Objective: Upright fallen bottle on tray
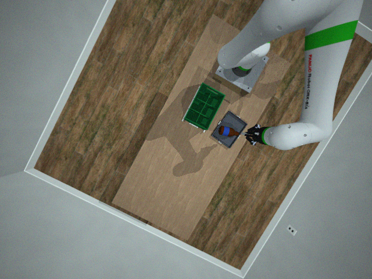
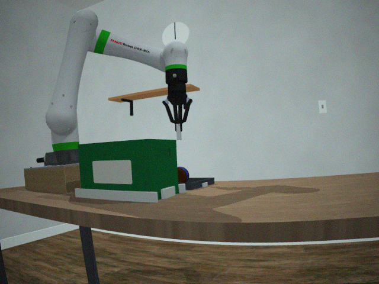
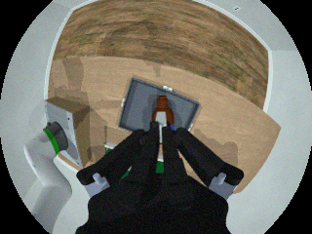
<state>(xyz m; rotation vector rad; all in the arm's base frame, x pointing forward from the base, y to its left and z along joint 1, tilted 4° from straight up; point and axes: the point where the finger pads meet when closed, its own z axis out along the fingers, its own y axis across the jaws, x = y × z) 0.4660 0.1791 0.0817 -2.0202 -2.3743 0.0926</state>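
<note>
My hand is 180 mm above the bottle, 50 mm to the left of it and 10 mm short of it. Also, from my hand: green crate (320 mm to the right, 130 mm below, 80 mm behind); then tray (200 mm below, 50 mm to the right, 10 mm behind).
</note>
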